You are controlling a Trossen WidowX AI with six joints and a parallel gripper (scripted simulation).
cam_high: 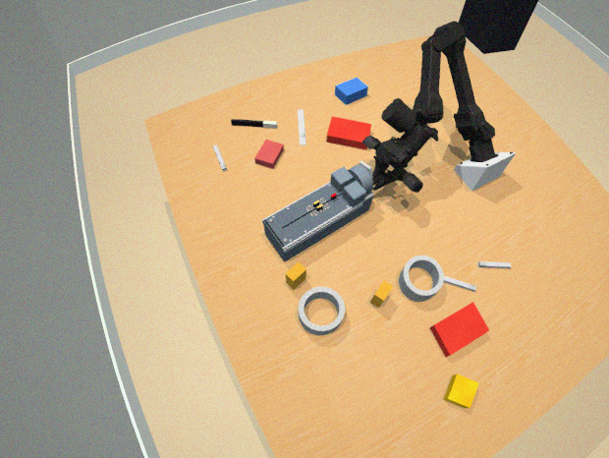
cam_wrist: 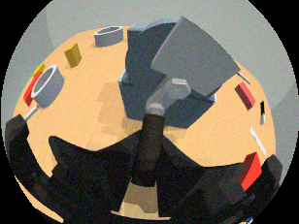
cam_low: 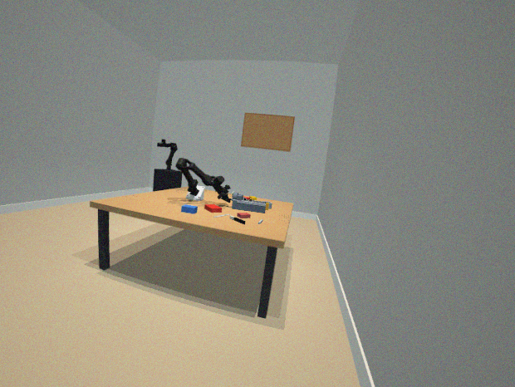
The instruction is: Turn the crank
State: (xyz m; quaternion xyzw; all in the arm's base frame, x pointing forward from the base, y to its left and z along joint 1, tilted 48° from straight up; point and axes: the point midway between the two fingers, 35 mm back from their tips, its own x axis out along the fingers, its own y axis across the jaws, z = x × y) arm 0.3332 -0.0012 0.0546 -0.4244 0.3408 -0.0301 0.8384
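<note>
The red pointer lies 120 mm ahead of my gripper tip, 50 mm above it and 20 mm to the left of it. The rest, counted from my gripper tip: red block: 220 mm to the right, 200 mm ahead, 30 mm below; blue block: 380 mm to the right, 130 mm behind, 20 mm below; dark crank handle: 20 mm behind, 20 mm above.
</note>
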